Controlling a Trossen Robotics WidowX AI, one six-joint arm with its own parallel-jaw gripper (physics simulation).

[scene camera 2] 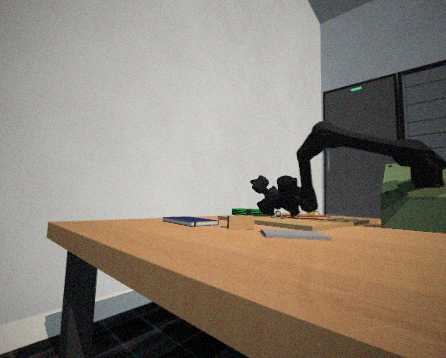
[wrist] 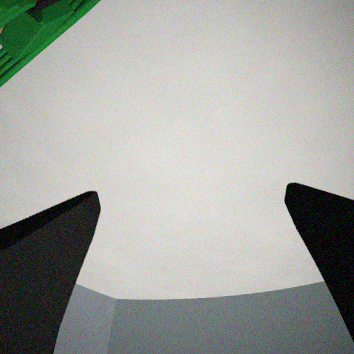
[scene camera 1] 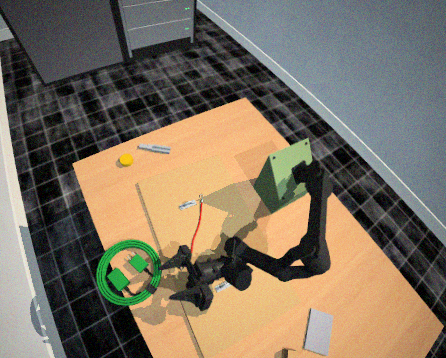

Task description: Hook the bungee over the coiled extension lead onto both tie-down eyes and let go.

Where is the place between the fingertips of the gripper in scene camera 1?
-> At 163,282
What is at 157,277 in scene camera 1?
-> A green coiled extension lead.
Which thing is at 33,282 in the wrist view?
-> The gripper.
